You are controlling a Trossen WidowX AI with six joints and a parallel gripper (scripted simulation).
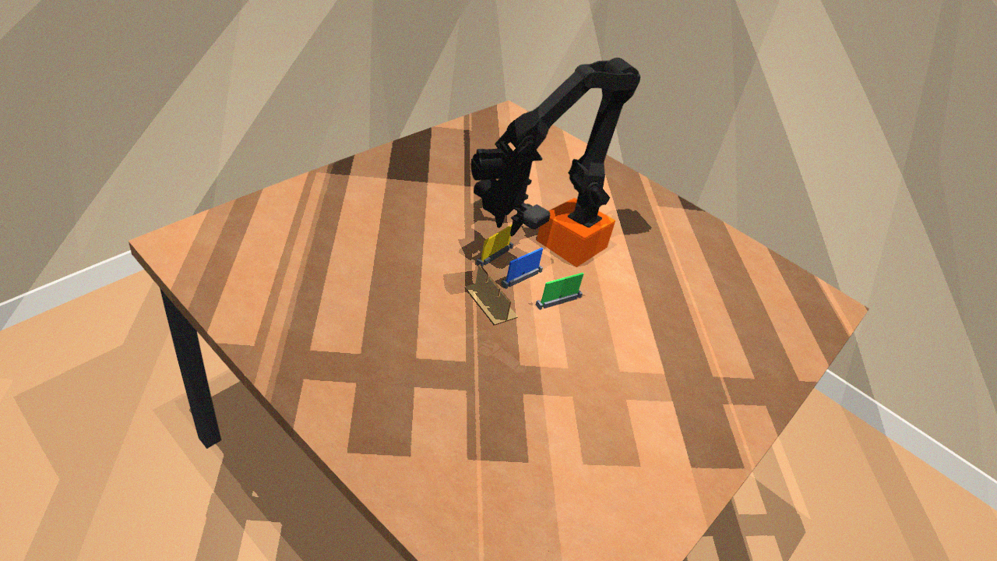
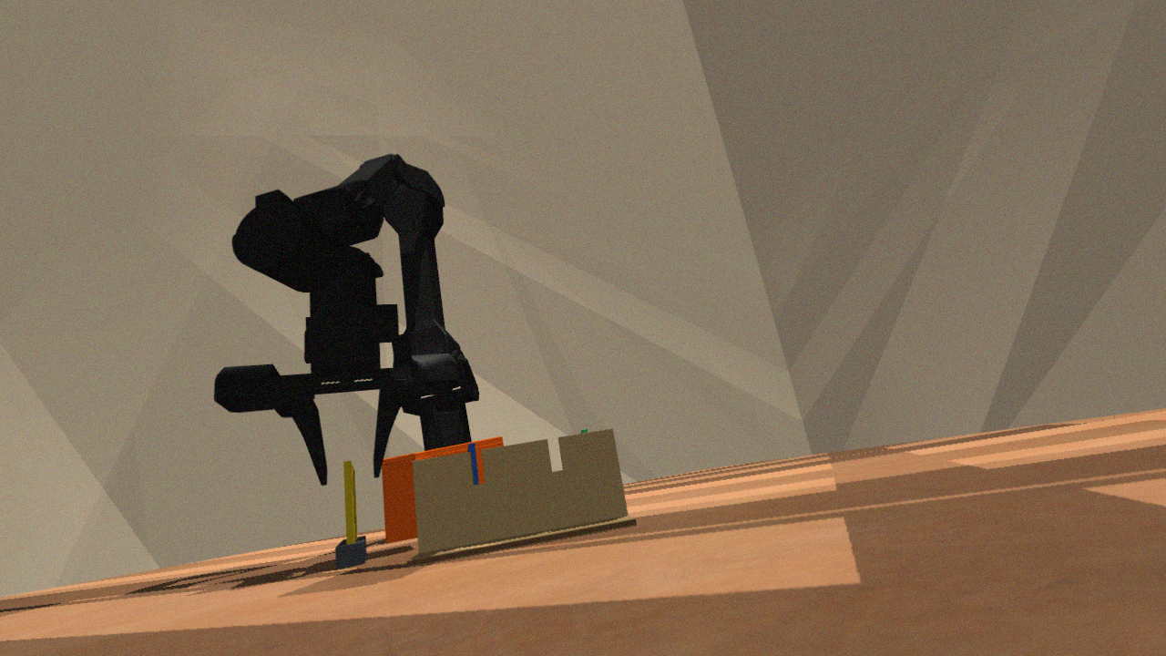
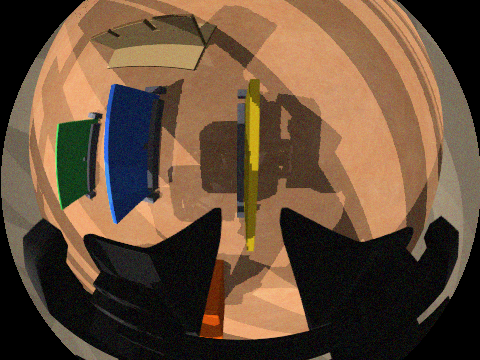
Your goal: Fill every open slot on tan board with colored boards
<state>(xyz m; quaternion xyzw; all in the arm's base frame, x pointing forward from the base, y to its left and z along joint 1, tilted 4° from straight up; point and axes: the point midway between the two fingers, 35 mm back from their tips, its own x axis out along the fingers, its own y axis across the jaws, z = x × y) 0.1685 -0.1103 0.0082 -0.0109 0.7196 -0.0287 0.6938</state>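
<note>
Now: gripper tip 3 cm short of the yellow board and 3 cm above it. The rest, counted from my gripper tip: tan board 16 cm ahead, 10 cm to the left, 4 cm below; then blue board 4 cm ahead, 9 cm to the left, 3 cm below; then green board 4 cm ahead, 20 cm to the left, 3 cm below.
</note>
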